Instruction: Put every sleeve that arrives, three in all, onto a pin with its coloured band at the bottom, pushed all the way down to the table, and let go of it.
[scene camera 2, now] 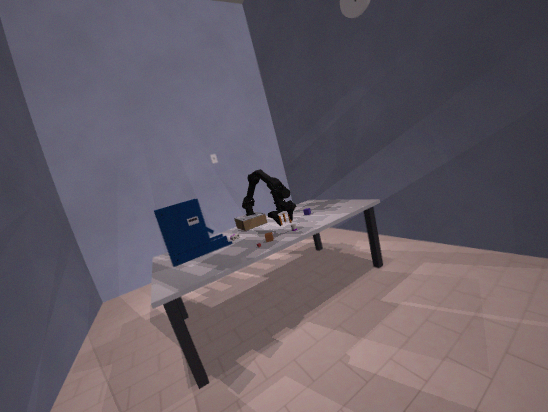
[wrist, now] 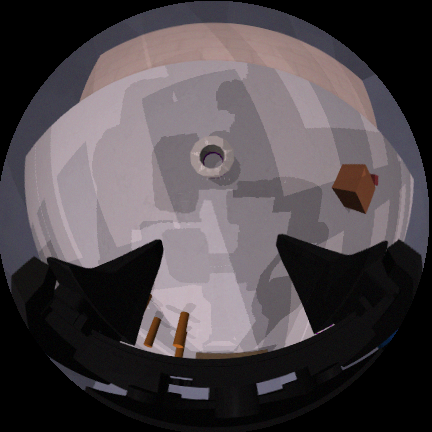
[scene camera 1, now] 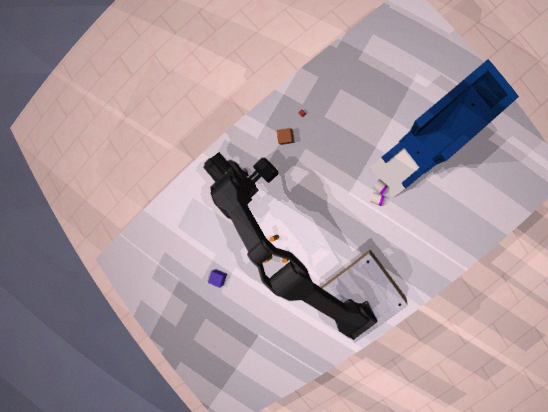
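My gripper (scene camera 1: 241, 169) (scene camera 2: 286, 222) (wrist: 220, 243) is open and empty, pointing down above the table. One pale sleeve (scene camera 2: 294, 227) (wrist: 197, 157) stands upright on the table, its purple band low down; in the wrist view it is beyond the fingertips, between their lines. Two more pale sleeves with purple bands, one (scene camera 1: 380, 186) and another (scene camera 1: 376, 199), lie on their sides at the chute's lower end. Orange-brown pins (scene camera 1: 274, 238) (wrist: 182, 329) stand bare near the arm; another pin (wrist: 152, 332) is beside them, and one is partly hidden by the arm or finger.
A blue chute (scene camera 1: 452, 132) (scene camera 2: 182, 232) with a pale ramp (scene camera 1: 396, 171) stands on the table. A brown block (scene camera 1: 285, 136) (scene camera 2: 269, 237) (wrist: 353, 182), a small red cube (scene camera 1: 302, 113) (scene camera 2: 259, 245), a purple cube (scene camera 1: 217, 278) (scene camera 2: 307, 211) and a wooden box (scene camera 1: 389, 278) (scene camera 2: 252, 223) are also there.
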